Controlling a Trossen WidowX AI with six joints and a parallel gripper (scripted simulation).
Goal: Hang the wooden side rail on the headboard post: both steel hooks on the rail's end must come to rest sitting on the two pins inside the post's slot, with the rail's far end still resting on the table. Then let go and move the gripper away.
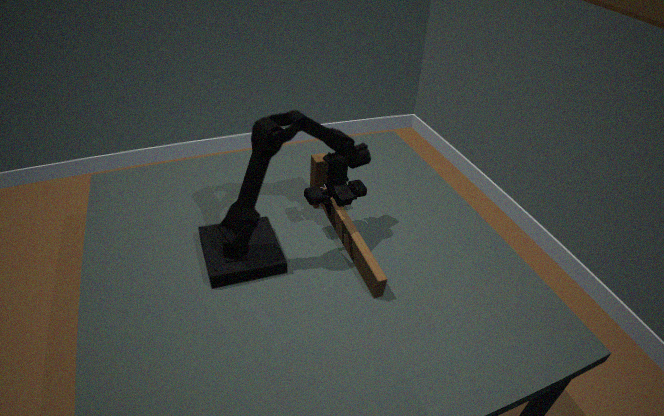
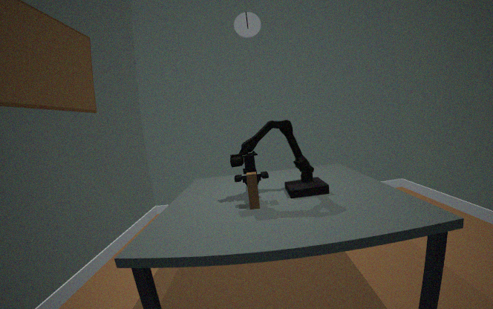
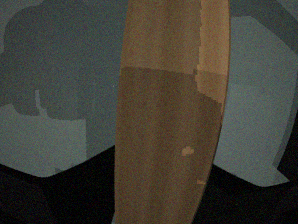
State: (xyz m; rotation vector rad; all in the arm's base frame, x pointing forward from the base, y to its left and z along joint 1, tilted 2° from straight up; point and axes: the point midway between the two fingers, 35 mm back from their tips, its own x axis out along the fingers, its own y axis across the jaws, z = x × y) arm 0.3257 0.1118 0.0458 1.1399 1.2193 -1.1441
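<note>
My gripper tip is now 130 mm to the right of the headboard post, 40 mm below it and 10 mm past it.
</note>
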